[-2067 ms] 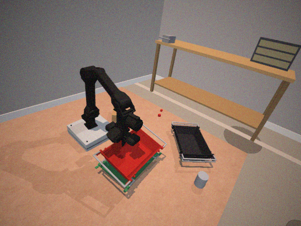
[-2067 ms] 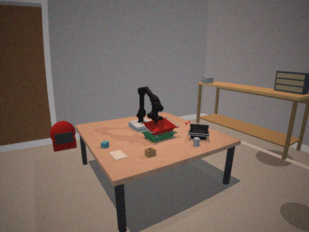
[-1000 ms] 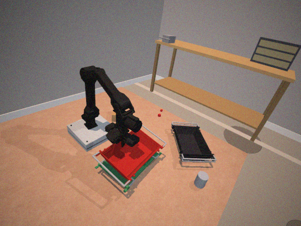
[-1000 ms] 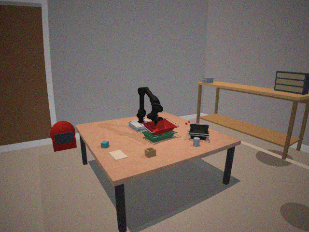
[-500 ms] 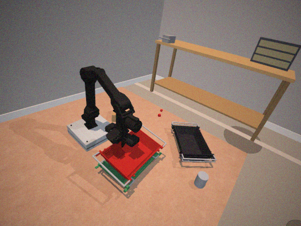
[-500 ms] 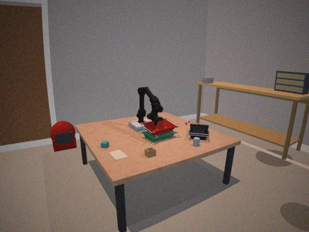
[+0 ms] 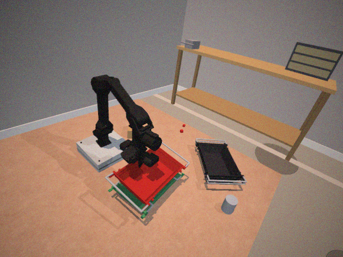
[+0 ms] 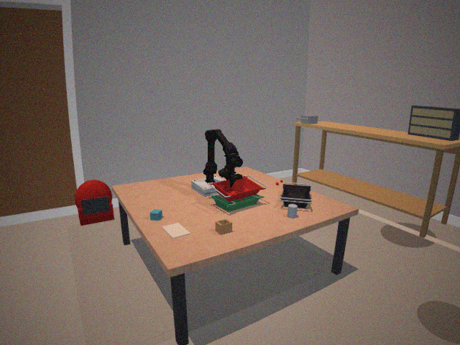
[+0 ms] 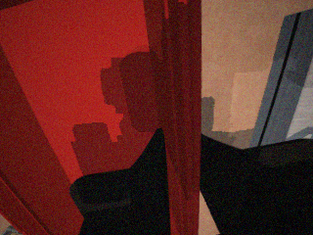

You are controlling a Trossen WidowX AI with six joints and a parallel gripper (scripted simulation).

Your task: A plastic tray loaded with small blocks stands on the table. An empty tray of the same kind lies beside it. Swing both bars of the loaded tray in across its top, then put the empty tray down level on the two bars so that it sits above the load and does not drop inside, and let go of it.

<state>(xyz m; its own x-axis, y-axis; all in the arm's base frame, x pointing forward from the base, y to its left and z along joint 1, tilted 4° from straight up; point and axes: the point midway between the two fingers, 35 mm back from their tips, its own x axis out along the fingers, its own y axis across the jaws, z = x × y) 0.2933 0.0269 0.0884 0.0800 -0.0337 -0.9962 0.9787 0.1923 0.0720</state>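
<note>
Now: gripper tip 80 mm short of the red tray, 20 mm to the right of it and 20 mm below it. From my gripper tip the other things lie so: grey cylinder (380 mm ahead, 230 mm to the left, 70 mm below); then tan box (350 mm behind, 220 mm to the left, 70 mm below); then teal cube (80 mm ahead, 520 mm to the right, 80 mm below).
</note>
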